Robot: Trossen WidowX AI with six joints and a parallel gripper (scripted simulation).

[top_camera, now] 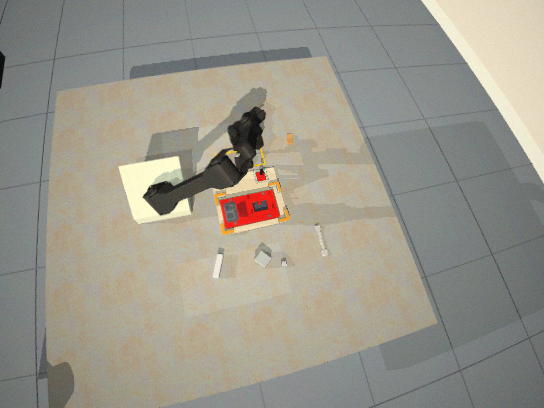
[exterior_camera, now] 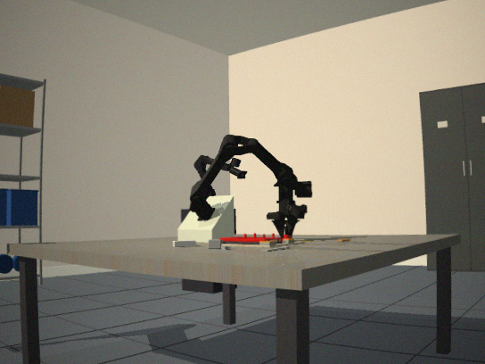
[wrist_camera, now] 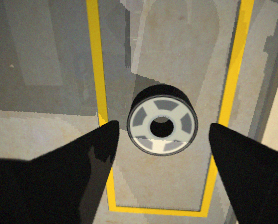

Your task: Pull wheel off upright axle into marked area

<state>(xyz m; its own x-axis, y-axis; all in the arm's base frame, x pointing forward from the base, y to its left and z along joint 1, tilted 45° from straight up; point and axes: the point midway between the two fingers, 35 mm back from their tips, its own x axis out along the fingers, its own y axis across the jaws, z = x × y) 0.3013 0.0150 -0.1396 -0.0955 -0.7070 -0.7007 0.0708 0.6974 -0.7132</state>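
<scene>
The black wheel lies right at my gripper tip. From my gripper tip the other things lie so: white peg 190 mm behind, 380 mm to the right; then grey cube 40 mm behind, 410 mm to the right.
</scene>
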